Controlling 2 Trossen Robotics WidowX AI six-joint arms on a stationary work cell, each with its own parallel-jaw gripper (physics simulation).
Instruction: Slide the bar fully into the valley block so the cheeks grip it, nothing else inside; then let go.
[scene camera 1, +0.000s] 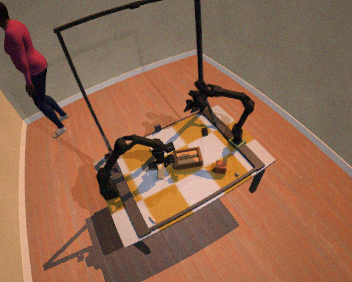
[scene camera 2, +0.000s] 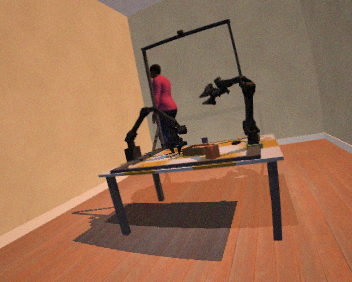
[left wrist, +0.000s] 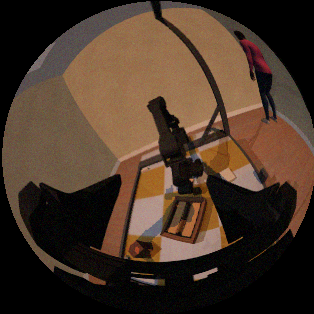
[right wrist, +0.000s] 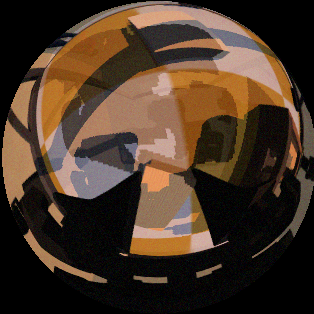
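Seen in the pictures: left gripper, fingertip midpoint: (scene camera 1: 187, 112) (scene camera 2: 200, 100) (left wrist: 165, 179); right gripper, fingertip midpoint: (scene camera 1: 161, 168) (scene camera 2: 176, 154) (left wrist: 190, 182) (right wrist: 166, 173); left arm's base, link origin: (scene camera 1: 237, 140) (scene camera 2: 253, 143); right arm's base, link origin: (scene camera 1: 105, 185) (scene camera 2: 131, 147) (left wrist: 176, 131).
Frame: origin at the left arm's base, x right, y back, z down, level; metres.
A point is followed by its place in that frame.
Observation:
The valley block (scene camera 1: 188, 157) (scene camera 2: 195, 149) {x 0.042, y -0.399, z -0.013 m} (left wrist: 184, 218) {x 0.115, y -0.400, z 0.016 m} is a brown wooden frame with a dark channel between lighter slats, near the table's middle. I cannot tell whether anything lies in the channel. The tan bar (scene camera 1: 161, 173) {x 0.136, y -0.613, z 0.014 m} (right wrist: 159, 202) {x 0.158, y -0.599, z 0.014 m} lies on the table just left of the block, outside it. My right gripper (scene camera 1: 160, 167) {x 0.180, y -0.585, z 0.028 m} (scene camera 2: 177, 151) {x 0.180, y -0.585, z 0.028 m} (right wrist: 166, 173) {x 0.180, y -0.585, z 0.028 m} is down at the table, its fingers closed against the bar's two sides. My left gripper (scene camera 1: 188, 106) {x 0.191, y -0.319, z -0.344 m} (scene camera 2: 204, 99) {x 0.191, y -0.319, z -0.344 m} (left wrist: 165, 179) {x 0.191, y -0.319, z -0.344 m} hangs high above the table's far side, open and empty.
A red block (scene camera 1: 220, 166) {x -0.108, y -0.286, z -0.045 m} (scene camera 2: 212, 151) {x -0.141, y -0.259, z -0.017 m} (left wrist: 137, 249) {x -0.079, y -0.265, z -0.045 m} stands right of the valley block. A dark cube (scene camera 1: 204, 131) {x 0.249, y -0.125, z 0.013 m} sits behind it. A flat tan plate (left wrist: 228, 175) {x 0.368, y -0.511, z 0.009 m} lies beyond the right gripper. A person (scene camera 1: 40, 92) (scene camera 2: 162, 95) walks behind the table. A black frame post (scene camera 1: 198, 42) {x 0.458, y 0.015, z -0.642 m} rises at the back edge.

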